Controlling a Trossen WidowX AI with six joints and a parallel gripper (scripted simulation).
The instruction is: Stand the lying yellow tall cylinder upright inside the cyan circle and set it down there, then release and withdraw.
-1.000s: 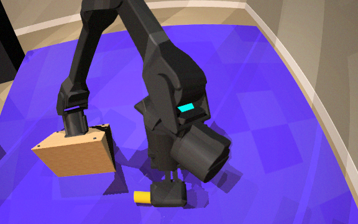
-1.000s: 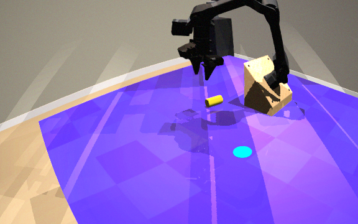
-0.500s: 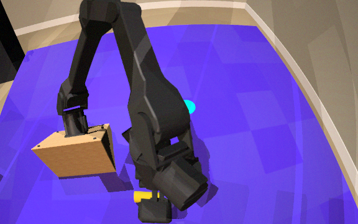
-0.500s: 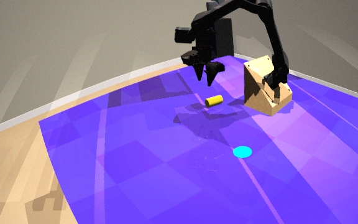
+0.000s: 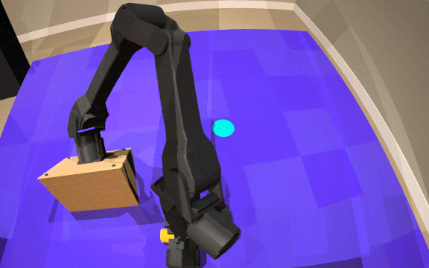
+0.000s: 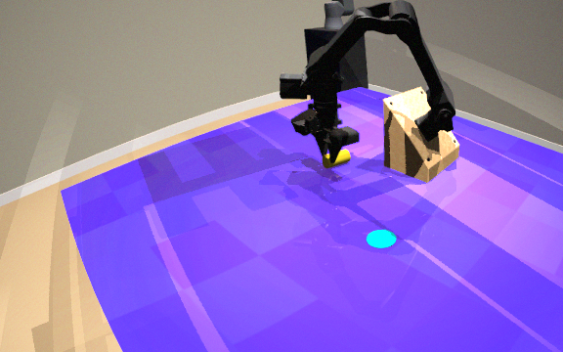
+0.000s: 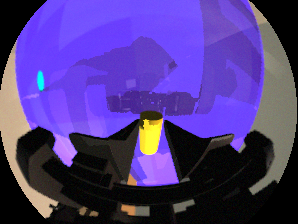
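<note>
My gripper tip is now 160 mm short of the cyan circle, 290 mm to the right of it and 20 mm above it. Also, from my gripper tip: yellow cylinder: 20 mm behind, 10 mm to the left.
</note>
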